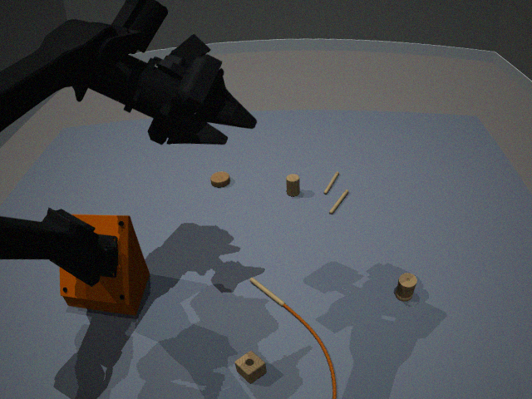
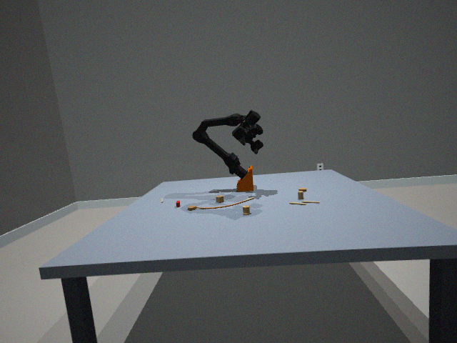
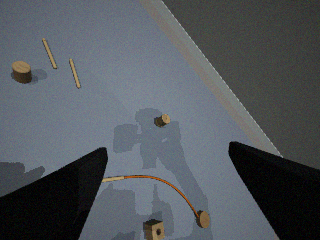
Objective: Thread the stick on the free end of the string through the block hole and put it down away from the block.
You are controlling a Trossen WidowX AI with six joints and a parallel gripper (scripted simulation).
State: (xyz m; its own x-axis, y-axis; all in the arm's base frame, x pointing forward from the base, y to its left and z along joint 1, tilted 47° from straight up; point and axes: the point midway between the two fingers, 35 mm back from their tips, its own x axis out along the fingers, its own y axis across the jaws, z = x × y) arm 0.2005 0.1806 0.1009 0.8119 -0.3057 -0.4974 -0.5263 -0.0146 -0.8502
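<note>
Right now my gripper tip is 20 mm short of the wooden block, 180 mm to the left of it and 240 mm above it. Also, from my gripper tip: thin wooden stick: 30 mm ahead, 40 mm to the right, 260 mm below; round wooden button: 130 mm ahead, 300 mm to the right, 250 mm below; red piece: 60 mm ahead, 390 mm to the right, 250 mm below.
</note>
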